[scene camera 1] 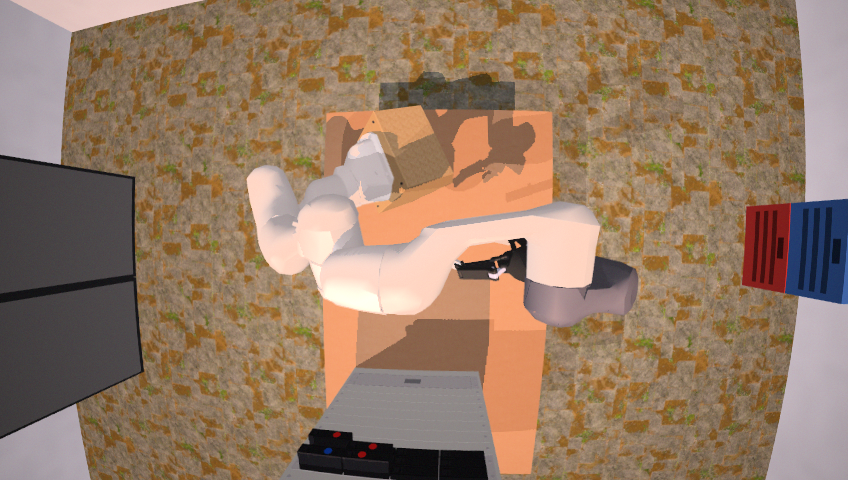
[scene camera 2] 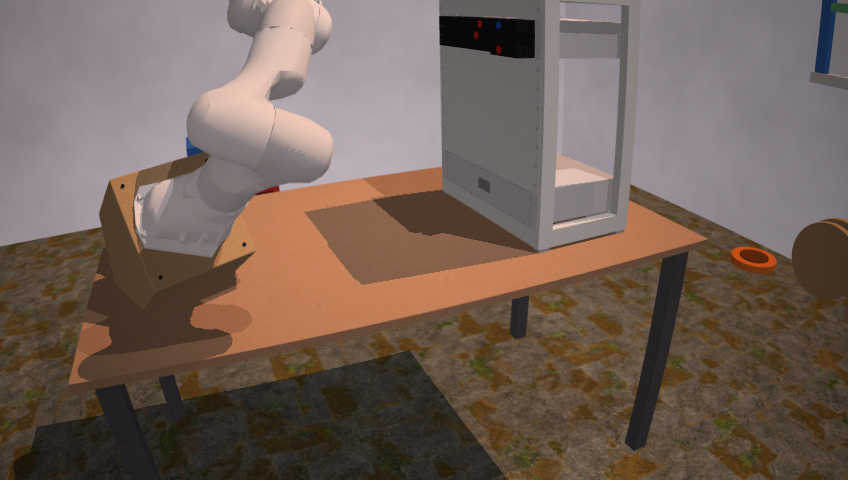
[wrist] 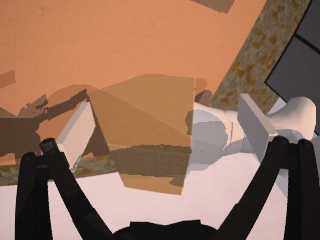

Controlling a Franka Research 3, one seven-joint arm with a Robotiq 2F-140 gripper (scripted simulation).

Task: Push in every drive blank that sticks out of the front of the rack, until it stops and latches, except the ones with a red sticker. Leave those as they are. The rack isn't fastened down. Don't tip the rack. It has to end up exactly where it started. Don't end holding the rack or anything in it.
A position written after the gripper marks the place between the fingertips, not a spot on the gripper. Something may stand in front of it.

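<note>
The gripper (scene camera 1: 471,248), also in wrist view (wrist: 165,110).
</note>
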